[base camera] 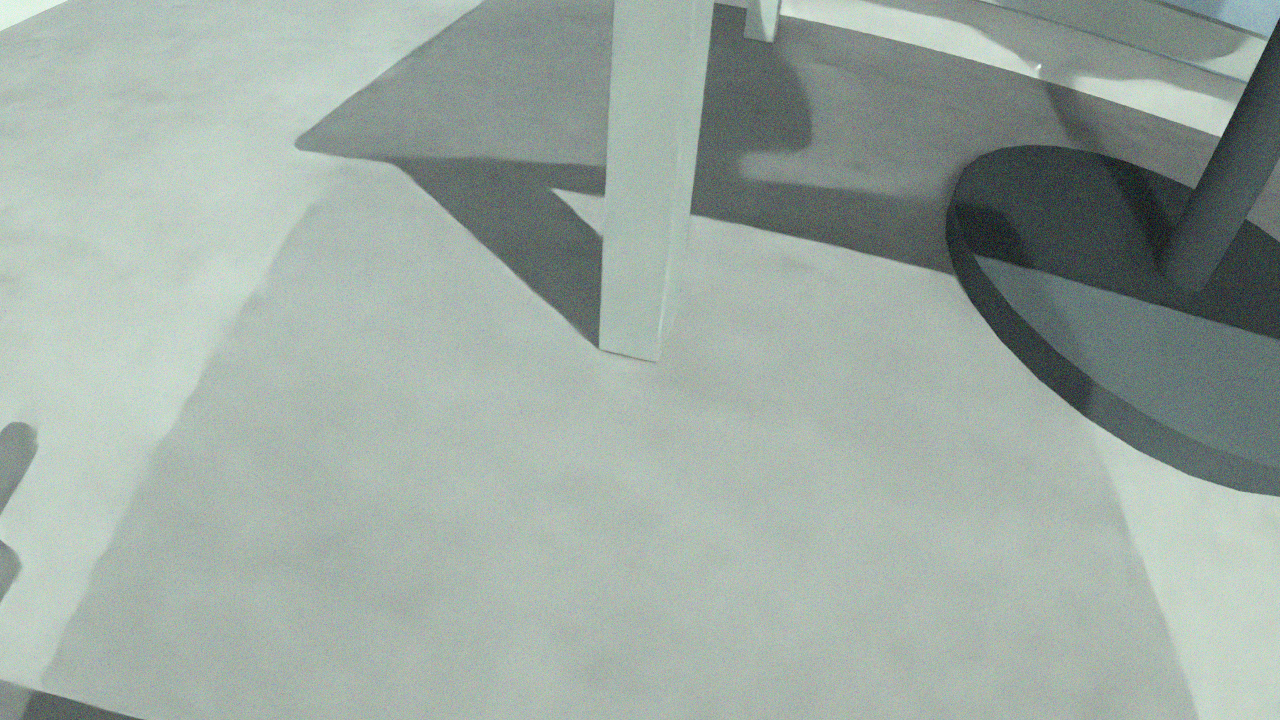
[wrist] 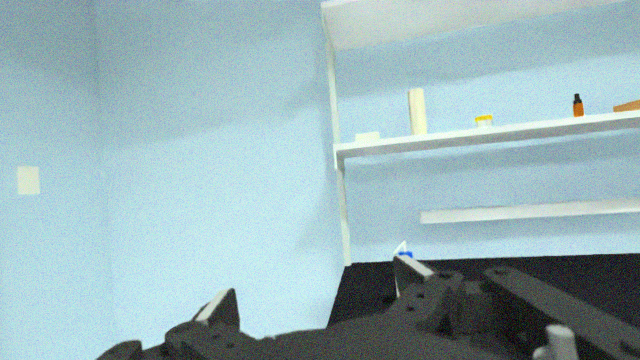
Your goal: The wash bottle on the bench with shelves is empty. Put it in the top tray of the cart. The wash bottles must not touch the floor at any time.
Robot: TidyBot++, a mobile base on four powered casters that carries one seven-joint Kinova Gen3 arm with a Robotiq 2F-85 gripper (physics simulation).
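Places are measured from the arm's base along level axes (x right, y ahead, z up), in millimetres.
Where they show: gripper, between the fingertips: (wrist: 317, 289).
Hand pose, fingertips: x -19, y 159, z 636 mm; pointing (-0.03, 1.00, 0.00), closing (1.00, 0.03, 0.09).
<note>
Each offset is from my fingertips to the centre of the thing. "spot": to the spot under its first point. Level surfaces: height alone.
The wash bottle @[dy +544, dx +212, dz -183 mm] (wrist: 406, 254) stands on the black bench top @[dz -270 mm] (wrist: 362, 287) near its left end in the wrist view. Its blue cap and white nozzle show, while its body is almost fully hidden behind my gripper's right finger. My gripper (wrist: 317, 289) is open, with its fingers wide apart and nothing between them. The bottle lies beyond the right fingertip, and the distance is hard to tell. The cart does not show in either view.
A pale bench leg @[spot: dy +315, dx +22, dz -911 mm] (base camera: 648, 197) stands ahead in the base view, with a dark round stool base (base camera: 1154, 358) to its right. Above the bench, a white shelf (wrist: 530, 131) holds a cream cylinder @[dy +827, dx +393, dz +276 mm] (wrist: 418, 111), a yellow-lidded jar @[dy +796, dx +607, dz +217 mm] (wrist: 484, 120) and an orange bottle @[dy +717, dx +858, dz +233 mm] (wrist: 578, 108).
</note>
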